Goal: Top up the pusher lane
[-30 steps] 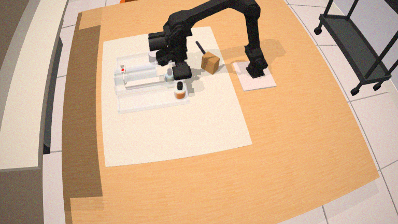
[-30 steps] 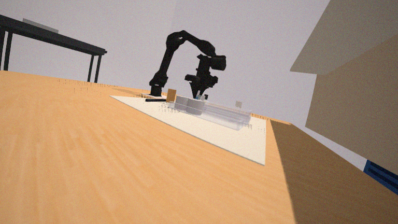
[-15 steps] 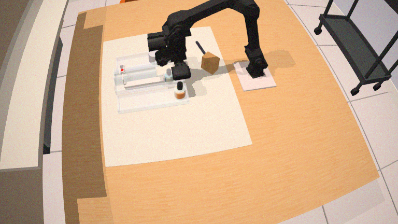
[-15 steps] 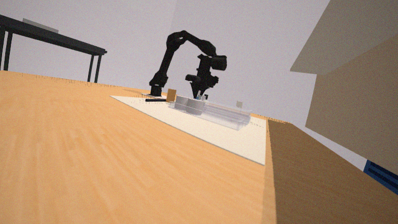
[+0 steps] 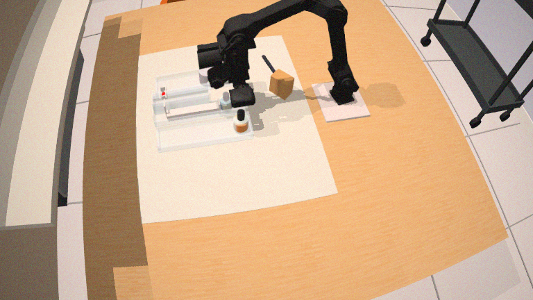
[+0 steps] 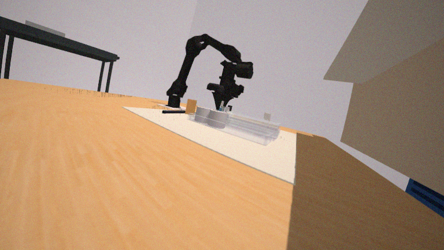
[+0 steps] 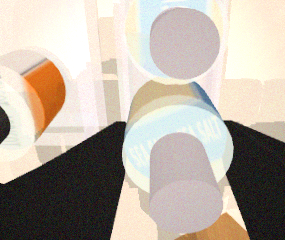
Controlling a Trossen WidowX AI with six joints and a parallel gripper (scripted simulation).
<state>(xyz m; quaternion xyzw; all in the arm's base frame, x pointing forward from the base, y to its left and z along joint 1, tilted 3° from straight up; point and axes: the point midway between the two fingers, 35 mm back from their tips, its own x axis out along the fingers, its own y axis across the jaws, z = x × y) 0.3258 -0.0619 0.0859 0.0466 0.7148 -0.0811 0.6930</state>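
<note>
My gripper tip is now 14 cm past the cardboard box, 2 cm above it and 1 cm to the left of it. From my gripper tip the other things lie so: red mark: 21 cm ahead, 8 cm to the right, 2 cm above; then black stick: 16 cm behind, 11 cm to the right, 4 cm below.
</note>
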